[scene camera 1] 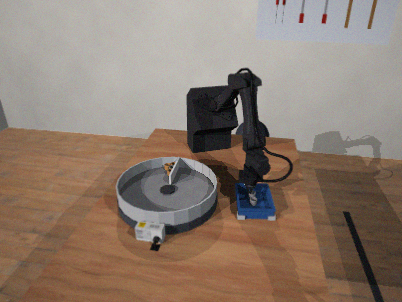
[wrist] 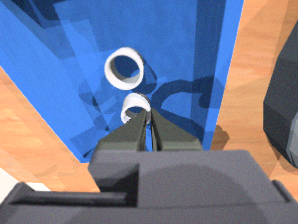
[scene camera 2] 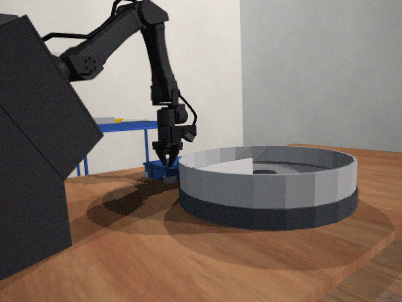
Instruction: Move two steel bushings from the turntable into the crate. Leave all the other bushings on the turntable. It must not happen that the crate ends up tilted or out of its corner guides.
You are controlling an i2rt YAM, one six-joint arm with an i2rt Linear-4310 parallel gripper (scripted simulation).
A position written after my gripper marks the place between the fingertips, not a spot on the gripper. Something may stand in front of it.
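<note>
I can see my gripper (scene camera 2: 168, 171), and the wrist view shows me the same gripper (wrist: 148, 112). There is a pale steel bushing (wrist: 112, 75) as well. A grey turntable (scene camera 1: 150, 190) is here too, and I also find the turntable (scene camera 2: 259, 167).
</note>
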